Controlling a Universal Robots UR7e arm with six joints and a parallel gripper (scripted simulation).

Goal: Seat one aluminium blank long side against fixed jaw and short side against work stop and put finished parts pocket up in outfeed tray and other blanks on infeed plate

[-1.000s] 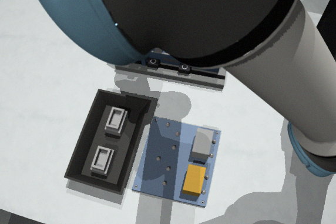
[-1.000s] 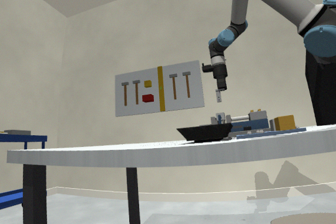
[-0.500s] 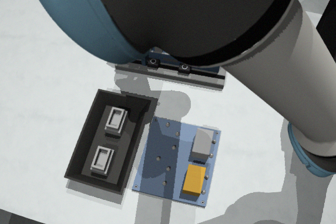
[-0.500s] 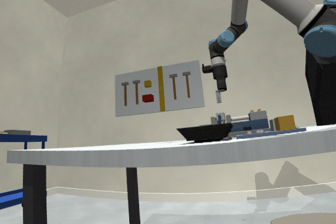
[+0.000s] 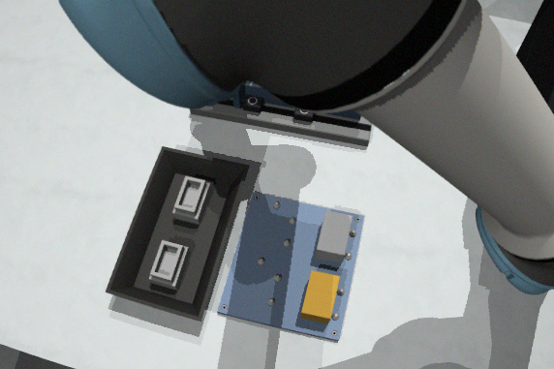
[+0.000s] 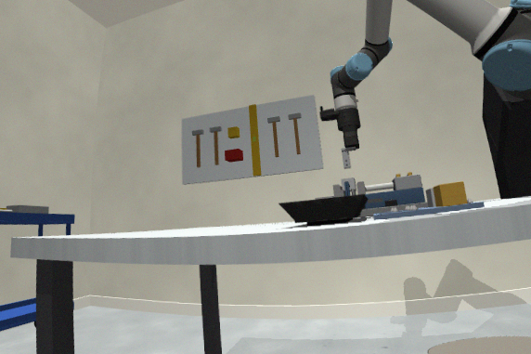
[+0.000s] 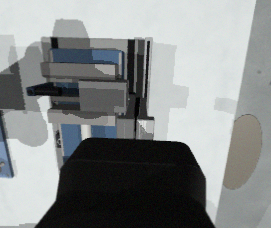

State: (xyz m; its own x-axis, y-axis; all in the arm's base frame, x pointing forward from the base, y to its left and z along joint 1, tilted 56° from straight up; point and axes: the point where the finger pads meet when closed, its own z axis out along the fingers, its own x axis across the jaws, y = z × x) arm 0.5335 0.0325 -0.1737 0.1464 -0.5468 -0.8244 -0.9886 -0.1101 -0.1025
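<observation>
The blue base is 8 cm behind my hand, 7 cm to the left of it and 13 cm below it. From my hand the other things lie so: brass blank 25 cm behind, 41 cm to the left, 15 cm below.
</observation>
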